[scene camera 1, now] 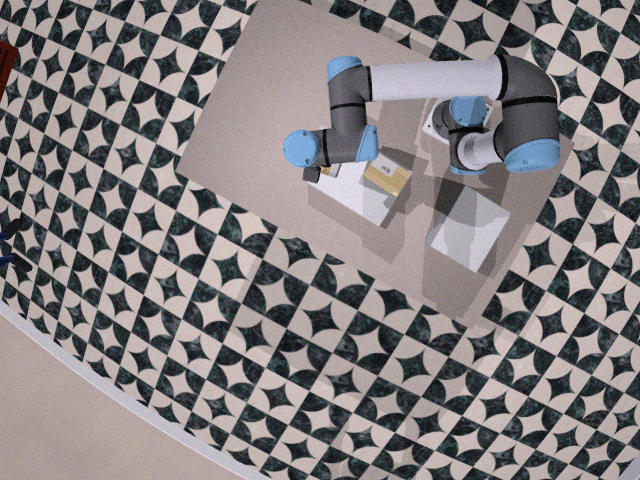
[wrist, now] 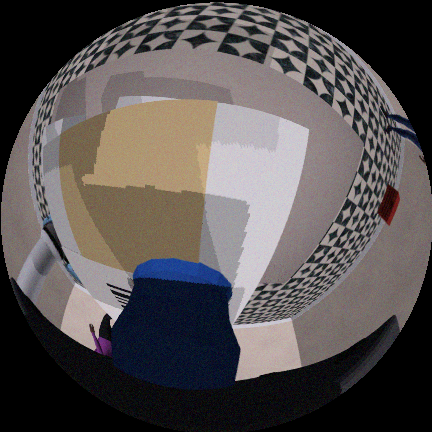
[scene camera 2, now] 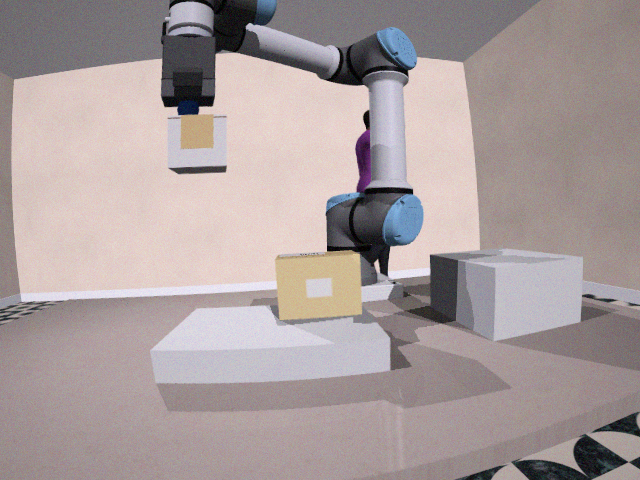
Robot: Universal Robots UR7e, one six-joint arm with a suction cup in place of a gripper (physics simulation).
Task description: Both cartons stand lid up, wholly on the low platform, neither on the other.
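Frame: origin at the arm's base, x ahead, y left, z up, level; metres.
Where they show: hand, its tool point: point(wrist: 184, 267) point(scene camera 2: 188, 130); arm's base, origin of its link: point(scene camera 1: 451, 120).
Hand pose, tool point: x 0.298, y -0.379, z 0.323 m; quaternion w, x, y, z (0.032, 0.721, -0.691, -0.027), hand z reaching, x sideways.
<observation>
Things, the pixels of their top centre, and the offset from my tool point.
- white carton, centre of its top: point(wrist: 139, 311) point(scene camera 2: 199, 121) point(scene camera 1: 327, 150) 0.012 m back, 0.018 m left, 0.019 m up
- low platform, centre of its top: point(scene camera 2: 272, 322) point(scene camera 1: 359, 176) 0.017 m ahead, 0.116 m left, 0.315 m down
- yellow carton, centre of its top: point(scene camera 2: 316, 254) point(scene camera 1: 387, 174) 0.017 m back, 0.207 m left, 0.215 m down
- taller white block, centre of its top: point(scene camera 2: 499, 255) point(scene camera 1: 471, 229) point(wrist: 48, 156) 0.067 m ahead, 0.559 m left, 0.243 m down
The gripper, a blue suction cup point(scene camera 2: 188, 108) point(wrist: 182, 270), is shut on the white carton point(scene camera 2: 196, 159) point(wrist: 255, 165) with a tan tape band, and holds it level at its top face. The carton hangs high in the air, well above the low platform point(scene camera 1: 356, 201) point(scene camera 2: 268, 364). In scene camera 1 the arm hides most of this carton and the cup. The yellow carton point(scene camera 1: 395, 183) point(scene camera 2: 341, 297) stands upright on the low platform, toward its right end in scene camera 2, its printed label on top and a white label on its front. The cartons are apart.
A taller white block point(scene camera 1: 483, 217) point(scene camera 2: 540, 294) stands right of the low platform. The robot's base plate point(scene camera 1: 429, 128) point(scene camera 2: 385, 292) is behind, between them. A person in purple point(scene camera 2: 363, 160) stands behind the arm. Everything stands on a raised beige slab point(scene camera 1: 248, 103) point(scene camera 2: 310, 439).
</observation>
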